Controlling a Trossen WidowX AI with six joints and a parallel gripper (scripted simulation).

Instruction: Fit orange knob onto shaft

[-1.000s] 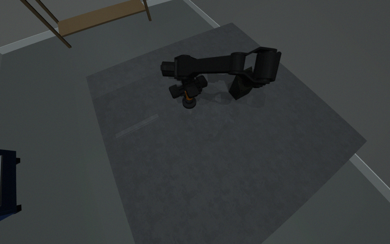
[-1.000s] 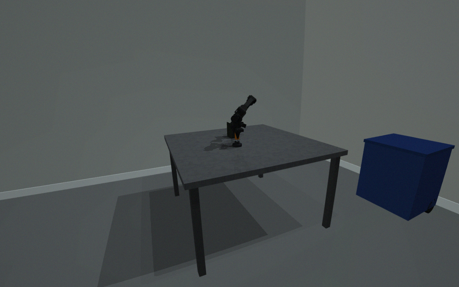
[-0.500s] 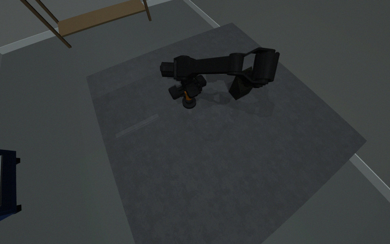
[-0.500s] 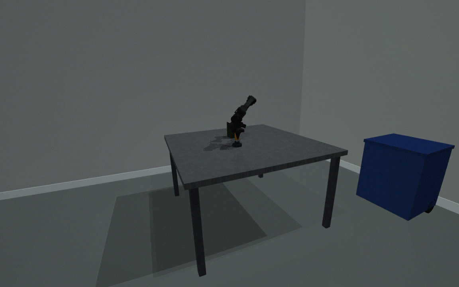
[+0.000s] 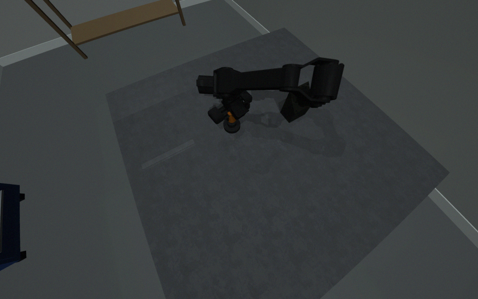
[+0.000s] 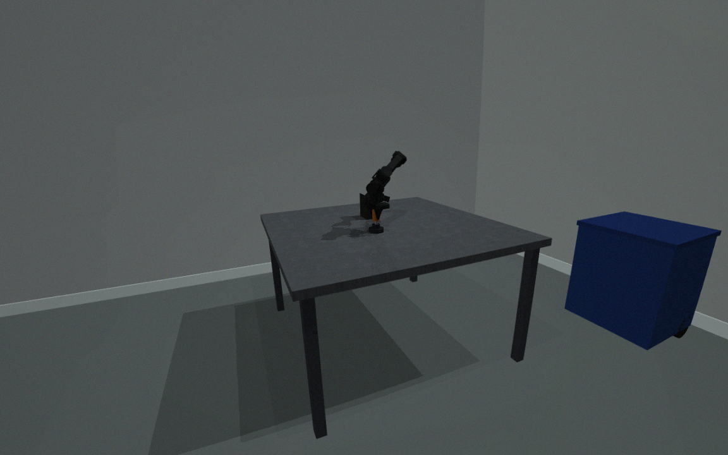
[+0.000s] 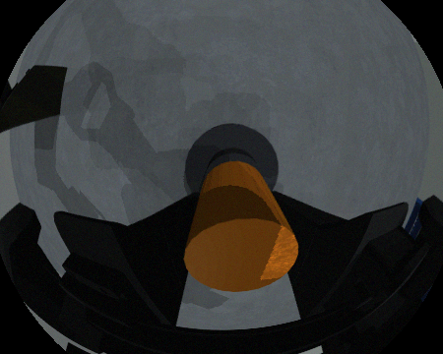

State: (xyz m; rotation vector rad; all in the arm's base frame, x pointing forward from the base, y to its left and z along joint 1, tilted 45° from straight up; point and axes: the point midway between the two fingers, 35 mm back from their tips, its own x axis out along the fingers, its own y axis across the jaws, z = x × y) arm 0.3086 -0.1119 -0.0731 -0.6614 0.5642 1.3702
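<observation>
My gripper tip is now 4 cm below the orange knob. From my gripper tip the other things lie so: pedestal 4 cm below.
</observation>
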